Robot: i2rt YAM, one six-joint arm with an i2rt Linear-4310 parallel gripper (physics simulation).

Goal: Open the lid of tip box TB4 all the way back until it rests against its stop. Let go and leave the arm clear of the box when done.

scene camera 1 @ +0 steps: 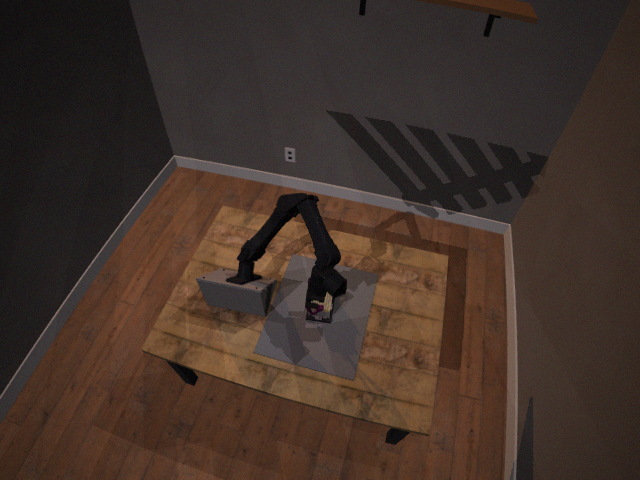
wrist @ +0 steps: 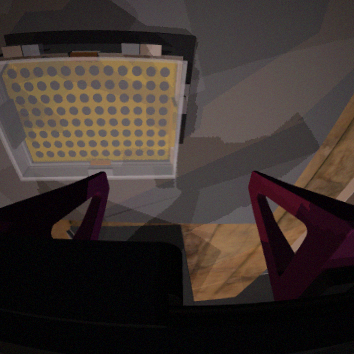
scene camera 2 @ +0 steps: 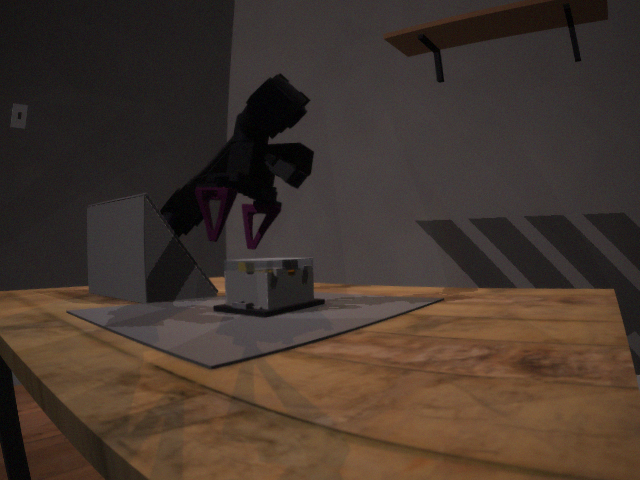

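Seen in the pictures: gripper, between the fingertips: (scene camera 1: 313, 304) (wrist: 178, 178) (scene camera 2: 233, 245); arm's base, origin of its link: (scene camera 1: 244, 279) (scene camera 2: 154, 246).
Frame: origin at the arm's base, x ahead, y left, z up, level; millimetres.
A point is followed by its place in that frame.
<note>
A pale tip box (scene camera 1: 327, 304) @(z -24, x 350, y 8 mm) (scene camera 2: 268, 286) @(z -60, x 366, y -12 mm) (wrist: 95, 115) @(z -24, x 326, y 34 mm) sits on a black base plate (scene camera 2: 268, 311) @(z -94, x 376, y -23 mm) (wrist: 100, 37) @(z -94, x 363, y 45 mm). Its clear lid (scene camera 2: 268, 262) @(z -27, x 366, y -10 mm) (wrist: 100, 171) lies closed over a yellow rack with rows of round holes. No TB4 label can be read. My gripper (scene camera 2: 232, 243) @(z -2, x 301, y -21 mm) (wrist: 178, 178) @(z -2, x 301, y -21 mm) is open, with wide-apart magenta fingers and nothing between them. In the second scene view the fingertips hang a little above the lid's height, towards the box's left. In the wrist view the box is at upper left, beyond the left fingertip. In the first scene view the arm partly hides the box.
A grey mat (scene camera 1: 330, 353) @(z -101, x 414, y -156 mm) (scene camera 2: 206, 346) @(z -102, x 466, y -194 mm) (wrist: 235, 165) @(z -101, x 250, y -126 mm) lies under the base plate on a wooden table (scene camera 1: 403, 330) @(z -105, x 672, y 27 mm) (scene camera 2: 439, 413) @(z -105, x 718, y -211 mm) (wrist: 215, 250) @(z -104, x 26, y -183 mm). The arm stands on a grey wedge-shaped pedestal (scene camera 1: 232, 298) @(z -1, x -10, y -97 mm) (scene camera 2: 116, 248) @(z -4, x 6, y -95 mm) beside the mat. A wooden shelf (scene camera 1: 491, 7) (scene camera 2: 496, 25) is high on the wall.
</note>
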